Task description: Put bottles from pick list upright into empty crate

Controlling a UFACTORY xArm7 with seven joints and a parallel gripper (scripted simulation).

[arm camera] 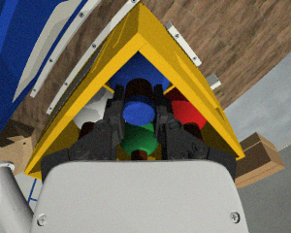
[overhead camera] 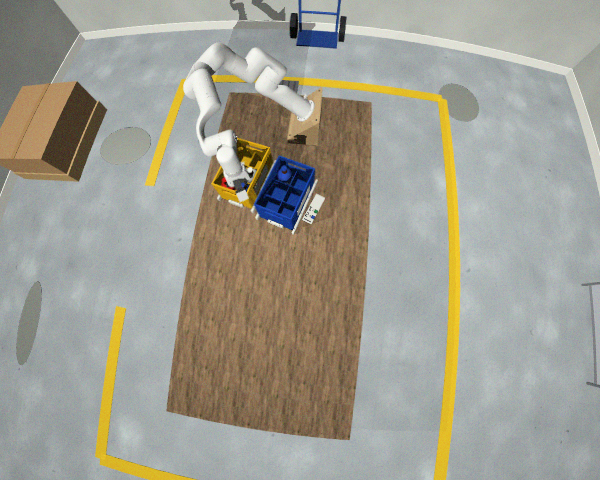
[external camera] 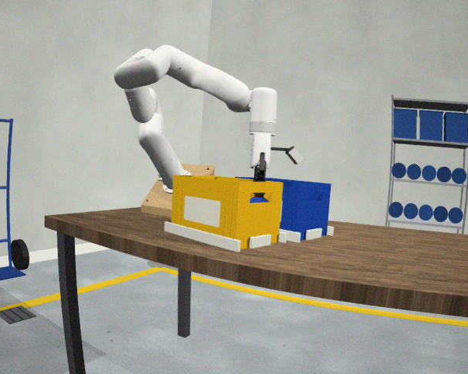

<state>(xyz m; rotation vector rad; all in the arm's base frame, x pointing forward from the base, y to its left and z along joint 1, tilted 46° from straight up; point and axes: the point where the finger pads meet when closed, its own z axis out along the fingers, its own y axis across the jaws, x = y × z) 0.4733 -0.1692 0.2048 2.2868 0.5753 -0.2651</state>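
Now: hand 7 cm above the blue-label bottle. The rest, counted from my hand: white-label bottle 8 cm behind, 7 cm below, 3 cm to the left; red-label bottle 9 cm to the right, 7 cm below, 2 cm behind; yellow crate 10 cm behind, 7 cm below, 2 cm to the right.
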